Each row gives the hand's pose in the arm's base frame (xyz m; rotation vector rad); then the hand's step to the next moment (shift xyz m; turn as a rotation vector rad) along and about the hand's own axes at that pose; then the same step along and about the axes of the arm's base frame.
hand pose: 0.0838 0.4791 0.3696 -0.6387 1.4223 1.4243
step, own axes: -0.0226 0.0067 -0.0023 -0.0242 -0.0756 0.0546
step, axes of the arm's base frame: 0.0019 -0.0071 0.0225 0.0908 0.0322 -0.0015
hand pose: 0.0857 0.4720 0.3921 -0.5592 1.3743 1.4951
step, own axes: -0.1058 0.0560 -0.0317 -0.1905 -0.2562 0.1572
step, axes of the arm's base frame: -0.0149 -0.0589 0.1079 0.3438 0.0454 0.0798
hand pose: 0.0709 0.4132 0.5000 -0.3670 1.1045 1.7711
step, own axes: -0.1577 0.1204 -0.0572 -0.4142 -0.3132 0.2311
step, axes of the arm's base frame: -0.0402 -0.1502 0.1359 0.5153 -0.0173 0.2392
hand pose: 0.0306 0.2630 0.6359 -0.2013 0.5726 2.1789
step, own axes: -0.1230 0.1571 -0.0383 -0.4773 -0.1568 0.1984
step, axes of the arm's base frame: -0.0477 -0.1883 0.0594 0.4310 -0.1604 0.2833
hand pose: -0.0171 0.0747 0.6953 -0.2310 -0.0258 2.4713
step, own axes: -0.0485 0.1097 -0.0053 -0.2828 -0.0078 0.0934
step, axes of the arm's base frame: -0.0282 -0.1166 -0.0058 0.2078 -0.1632 0.1376
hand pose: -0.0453 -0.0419 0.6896 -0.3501 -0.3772 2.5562
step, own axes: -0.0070 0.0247 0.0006 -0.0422 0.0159 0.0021
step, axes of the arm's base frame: -0.0058 -0.0242 -0.0065 0.0269 -0.0361 0.0039
